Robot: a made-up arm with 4 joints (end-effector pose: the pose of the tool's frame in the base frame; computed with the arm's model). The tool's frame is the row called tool.
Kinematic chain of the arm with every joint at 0, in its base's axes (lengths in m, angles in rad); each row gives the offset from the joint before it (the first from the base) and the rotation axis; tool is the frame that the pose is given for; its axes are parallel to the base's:
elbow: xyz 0 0 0.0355 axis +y
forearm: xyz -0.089 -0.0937 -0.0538 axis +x
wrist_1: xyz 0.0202 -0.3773 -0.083 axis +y
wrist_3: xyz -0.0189 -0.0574 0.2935 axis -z
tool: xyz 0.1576 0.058 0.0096
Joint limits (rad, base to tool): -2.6..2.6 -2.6..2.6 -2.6..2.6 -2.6..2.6
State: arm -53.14 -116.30 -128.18 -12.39
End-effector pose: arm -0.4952 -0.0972 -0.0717 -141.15 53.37 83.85
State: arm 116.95 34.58 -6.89 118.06
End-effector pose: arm -0.1293 -0.7094 0.2658 -110.64 -41.63 -111.69
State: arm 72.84 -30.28 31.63 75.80
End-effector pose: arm 0.3820 -0.5206 -0.0086 -106.57 5.06 -64.90
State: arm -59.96 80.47 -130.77 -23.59
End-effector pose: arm 0.1648 0.0542 -0.4816 137.36 15.25 -140.15
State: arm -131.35 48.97 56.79 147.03
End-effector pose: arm 0.1937 -0.6054 0.3649 65.05 22.22 -73.31
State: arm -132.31 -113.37 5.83 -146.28
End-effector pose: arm -0.0115 0.2808 -0.2715 -69.42 14.26 -8.46
